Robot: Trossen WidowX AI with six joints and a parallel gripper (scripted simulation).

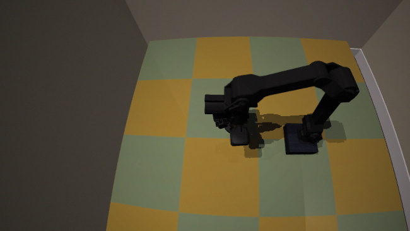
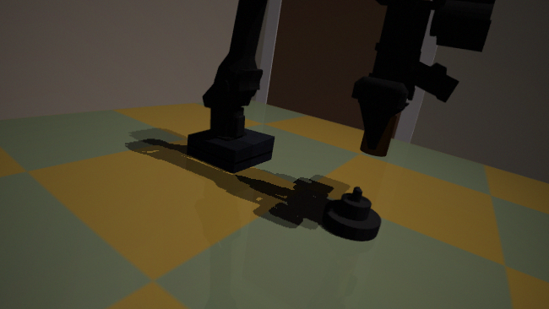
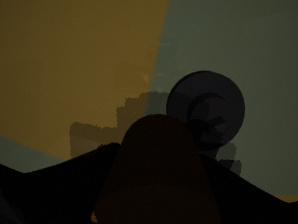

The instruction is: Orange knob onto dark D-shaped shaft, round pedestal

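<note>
Now: gripper tip 8 cm above the dark round pedestal and 5 cm to the left of it. Also, from my gripper tip: orange knob 2 cm above.
</note>
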